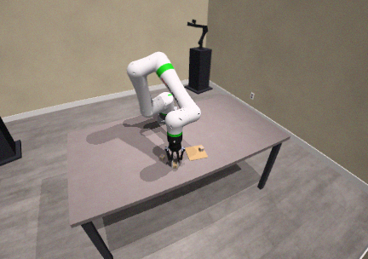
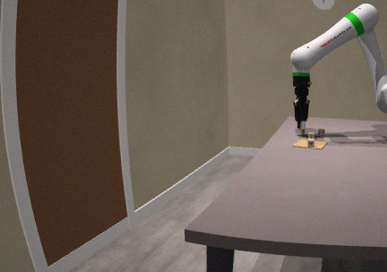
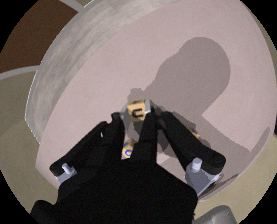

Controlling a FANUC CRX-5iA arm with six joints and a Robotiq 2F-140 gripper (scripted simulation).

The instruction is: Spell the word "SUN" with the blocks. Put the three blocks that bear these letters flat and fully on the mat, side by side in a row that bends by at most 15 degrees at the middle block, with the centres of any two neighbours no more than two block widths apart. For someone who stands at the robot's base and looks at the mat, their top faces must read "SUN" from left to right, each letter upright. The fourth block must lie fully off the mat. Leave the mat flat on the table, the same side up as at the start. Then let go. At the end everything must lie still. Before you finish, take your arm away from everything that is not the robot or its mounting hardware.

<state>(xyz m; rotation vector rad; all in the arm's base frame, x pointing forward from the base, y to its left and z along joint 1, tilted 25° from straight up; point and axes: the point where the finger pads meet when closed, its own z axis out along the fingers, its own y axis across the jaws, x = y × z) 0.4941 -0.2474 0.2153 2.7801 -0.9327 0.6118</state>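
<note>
My hand is 2 cm past the tan mat, 21 cm to the right of it and 4 cm above it. From my hand the other things lie so: tan letter block (2 cm below).
</note>
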